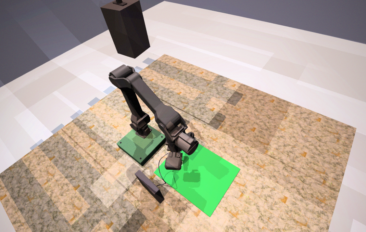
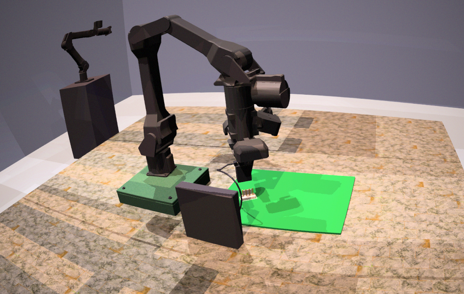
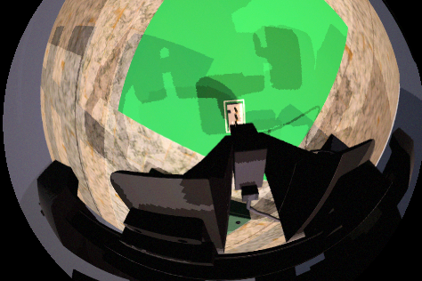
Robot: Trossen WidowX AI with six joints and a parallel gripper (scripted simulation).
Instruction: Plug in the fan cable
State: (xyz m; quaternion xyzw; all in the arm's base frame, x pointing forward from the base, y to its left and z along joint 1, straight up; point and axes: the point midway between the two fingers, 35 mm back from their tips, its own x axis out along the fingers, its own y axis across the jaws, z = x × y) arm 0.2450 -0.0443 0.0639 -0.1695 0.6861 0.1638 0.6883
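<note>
Now: gripper tip 10 mm past the dark fan plug and 10 mm below it. Also, from my gripper tip: green board: 90 mm ahead, 10 mm to the left, 80 mm below; dark fan: 20 mm behind, 160 mm to the right, 10 mm below; four-pin fan header: 60 mm below.
</note>
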